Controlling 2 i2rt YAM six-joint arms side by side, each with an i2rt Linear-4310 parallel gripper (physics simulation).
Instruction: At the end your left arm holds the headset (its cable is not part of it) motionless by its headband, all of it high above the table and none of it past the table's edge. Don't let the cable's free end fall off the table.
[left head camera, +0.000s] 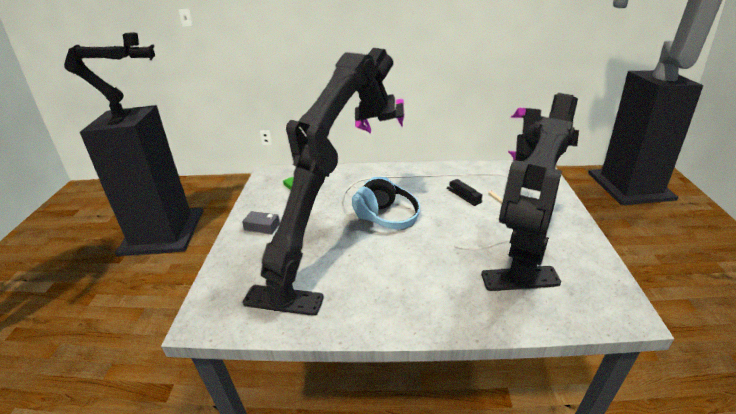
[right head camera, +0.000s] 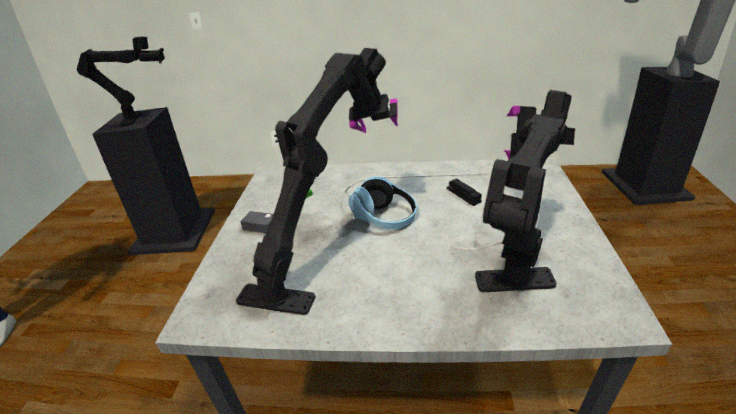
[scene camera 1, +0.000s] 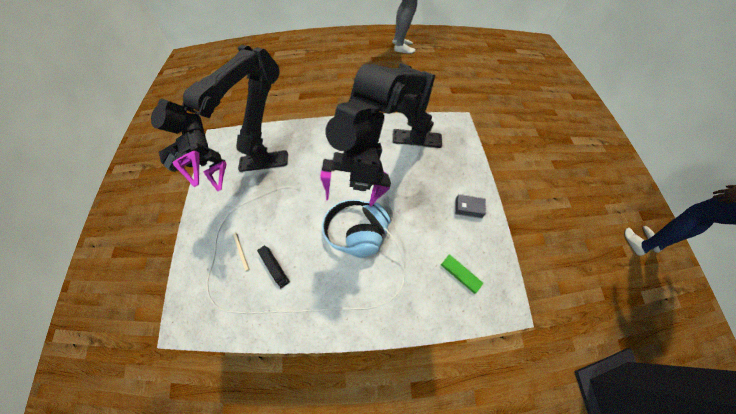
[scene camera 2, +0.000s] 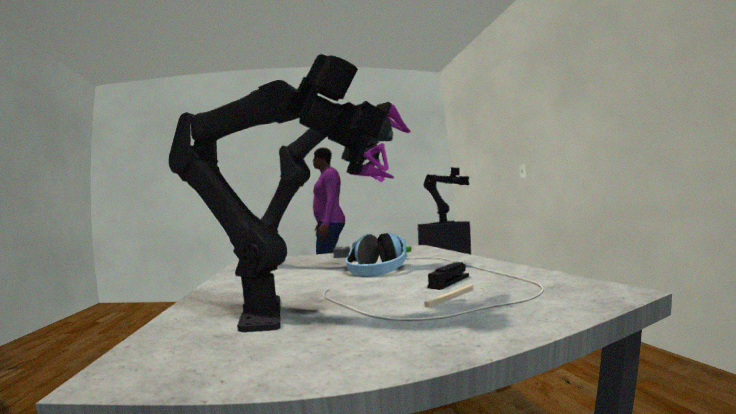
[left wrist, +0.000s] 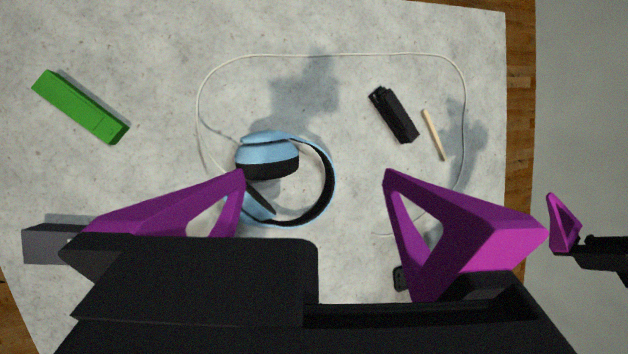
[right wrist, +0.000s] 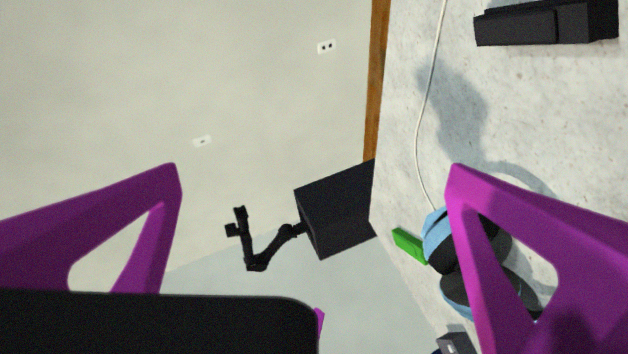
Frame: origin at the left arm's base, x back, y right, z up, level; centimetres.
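Where they show: left gripper, fingertip midpoint: (left head camera: 386, 128) (right head camera: 381, 128) (scene camera 1: 349, 202) (left wrist: 314, 176) (right wrist: 312, 307); right gripper, fingertip midpoint: (left head camera: 511, 134) (right head camera: 507, 133) (scene camera 1: 208, 188) (scene camera 2: 400, 154) (left wrist: 597, 185) (right wrist: 313, 178); left arm's base, link origin: (left head camera: 283, 301) (right head camera: 275, 300) (scene camera 1: 417, 138); right arm's base, link origin: (left head camera: 520, 279) (right head camera: 515, 280) (scene camera 1: 263, 161) (scene camera 2: 262, 313).
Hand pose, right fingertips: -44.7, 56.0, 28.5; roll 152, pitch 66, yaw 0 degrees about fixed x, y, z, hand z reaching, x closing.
Observation:
Things, the pixels of their centre, and the offset from my right fingertips, as dx, dy, dz. "pt": a spot on its surface instead.
- light-blue headset, body centre: (right wrist: 495, 256) (left wrist: 286, 182) (scene camera 2: 376, 256) (scene camera 1: 354, 226) (right head camera: 384, 204) (left head camera: 387, 204) +3.3, -35.6, -24.3
- cable's free end, surface spot: (scene camera 2: 325, 291) (scene camera 1: 292, 188) pt +17.3, -11.2, -28.2
- black stapler, body centre: (right wrist: 528, 24) (scene camera 2: 449, 274) (left wrist: 395, 114) (scene camera 1: 272, 266) (right head camera: 463, 190) (left head camera: 464, 190) -11.8, -11.2, -26.5
- wooden stick, body centre: (scene camera 2: 450, 295) (left wrist: 434, 136) (scene camera 1: 240, 251) -8.1, +1.8, -28.0
- green block, body centre: (right wrist: 410, 245) (left wrist: 82, 108) (scene camera 1: 462, 273) (left head camera: 297, 187) -8.6, -70.5, -27.5
- grey box, body centre: (right wrist: 455, 349) (left wrist: 64, 244) (left head camera: 261, 221) (right head camera: 259, 221) (scene camera 1: 470, 206) (scene camera 2: 341, 251) +15.0, -74.5, -26.5
The light-blue headset (left head camera: 396, 225) (right head camera: 393, 225) (scene camera 1: 325, 231) (scene camera 2: 375, 267) lies on the table, its black-padded ear cups raised. In the left wrist view its headband (left wrist: 330, 175) curves right of the cups. Its thin white cable (scene camera 2: 401, 319) (left wrist: 350, 54) loops over the table; the cable's free end (scene camera 1: 298, 189) (scene camera 2: 325, 291) rests on the tabletop. My left gripper (left head camera: 383, 127) (right head camera: 379, 126) (scene camera 1: 349, 200) (left wrist: 314, 176) is open and empty, high above the headset. My right gripper (left head camera: 512, 133) (right head camera: 508, 132) (scene camera 1: 207, 186) (right wrist: 313, 178) is open and empty, raised at the table's other side.
A black stapler (left head camera: 464, 192) (scene camera 1: 273, 266) and a wooden stick (scene camera 1: 240, 252) (scene camera 2: 448, 296) lie inside the cable's loop. A green block (scene camera 1: 462, 273) (left wrist: 80, 107) and a grey box (left head camera: 260, 221) (scene camera 1: 470, 205) lie on the headset's other side. The table's edge (left head camera: 411, 355) surrounds them.

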